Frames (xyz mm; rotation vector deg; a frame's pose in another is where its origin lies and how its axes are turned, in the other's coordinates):
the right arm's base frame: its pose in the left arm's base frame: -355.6 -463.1 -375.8 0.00 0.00 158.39
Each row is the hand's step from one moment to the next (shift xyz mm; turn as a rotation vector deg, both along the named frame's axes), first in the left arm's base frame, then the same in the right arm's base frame.
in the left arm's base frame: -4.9 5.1 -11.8 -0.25 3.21 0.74
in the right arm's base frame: 6.4 -2.9 -11.8 1.41 -2.89 0.74
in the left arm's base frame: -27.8 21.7 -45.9 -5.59 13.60 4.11
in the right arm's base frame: 33.8 -9.9 -45.9 10.21 -10.59 4.11
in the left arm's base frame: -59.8 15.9 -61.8 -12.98 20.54 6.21
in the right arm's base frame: 61.5 7.2 -61.8 19.63 -14.32 6.21
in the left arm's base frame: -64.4 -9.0 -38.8 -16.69 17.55 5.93
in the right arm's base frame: 56.6 32.1 -38.8 21.98 -10.17 5.93
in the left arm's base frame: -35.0 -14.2 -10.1 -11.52 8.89 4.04
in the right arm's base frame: 27.3 26.1 -10.1 13.98 -4.02 4.04
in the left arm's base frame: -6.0 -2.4 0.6 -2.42 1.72 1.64
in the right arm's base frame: 4.7 4.4 0.6 2.88 -0.71 1.64
